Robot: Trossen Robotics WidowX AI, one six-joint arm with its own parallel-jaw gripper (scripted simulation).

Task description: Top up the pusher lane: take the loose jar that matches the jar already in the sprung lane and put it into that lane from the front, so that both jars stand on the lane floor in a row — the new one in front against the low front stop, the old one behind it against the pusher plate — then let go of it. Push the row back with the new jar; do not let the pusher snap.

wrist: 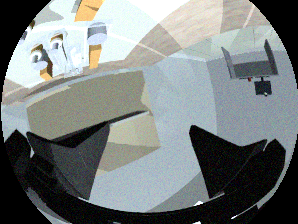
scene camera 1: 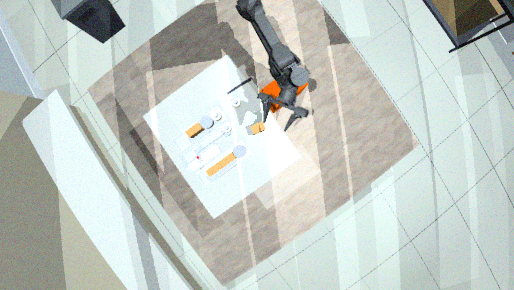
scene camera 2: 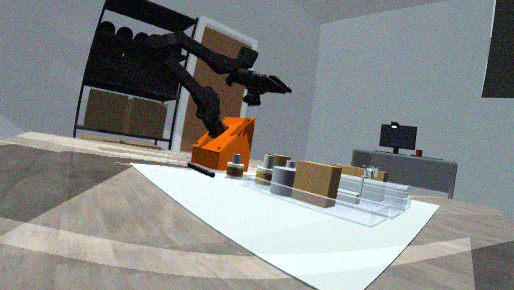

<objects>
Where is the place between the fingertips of my gripper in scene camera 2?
288, 91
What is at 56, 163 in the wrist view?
My gripper.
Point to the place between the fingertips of my gripper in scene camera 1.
274, 126
</objects>
